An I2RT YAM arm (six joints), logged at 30 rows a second.
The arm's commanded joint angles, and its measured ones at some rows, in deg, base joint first. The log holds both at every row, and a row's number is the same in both.
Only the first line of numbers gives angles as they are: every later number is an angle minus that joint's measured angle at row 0.
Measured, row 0:
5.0, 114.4, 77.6, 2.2, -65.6, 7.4
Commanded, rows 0 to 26:
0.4, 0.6, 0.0, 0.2, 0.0, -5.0
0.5, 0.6, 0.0, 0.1, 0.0, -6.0
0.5, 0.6, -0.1, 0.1, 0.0, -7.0
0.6, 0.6, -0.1, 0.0, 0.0, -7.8
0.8, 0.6, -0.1, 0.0, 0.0, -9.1
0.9, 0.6, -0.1, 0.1, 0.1, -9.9
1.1, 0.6, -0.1, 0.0, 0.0, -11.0
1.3, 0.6, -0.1, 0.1, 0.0, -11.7
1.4, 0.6, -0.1, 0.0, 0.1, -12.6
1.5, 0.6, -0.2, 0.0, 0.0, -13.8
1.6, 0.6, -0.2, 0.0, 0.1, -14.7
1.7, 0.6, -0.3, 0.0, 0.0, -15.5
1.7, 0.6, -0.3, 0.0, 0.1, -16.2
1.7, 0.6, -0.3, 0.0, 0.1, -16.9
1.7, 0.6, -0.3, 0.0, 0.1, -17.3
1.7, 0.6, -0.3, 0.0, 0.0, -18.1
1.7, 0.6, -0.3, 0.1, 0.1, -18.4
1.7, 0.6, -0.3, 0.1, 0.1, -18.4
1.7, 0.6, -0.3, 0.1, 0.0, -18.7
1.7, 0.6, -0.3, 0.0, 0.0, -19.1
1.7, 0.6, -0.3, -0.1, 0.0, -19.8
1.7, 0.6, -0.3, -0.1, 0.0, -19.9
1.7, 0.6, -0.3, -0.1, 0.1, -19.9
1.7, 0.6, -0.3, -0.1, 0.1, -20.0
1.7, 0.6, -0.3, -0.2, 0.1, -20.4
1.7, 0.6, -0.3, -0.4, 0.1, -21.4
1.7, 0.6, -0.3, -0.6, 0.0, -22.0
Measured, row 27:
1.5, 0.0, 0.0, -0.5, 0.1, -19.1
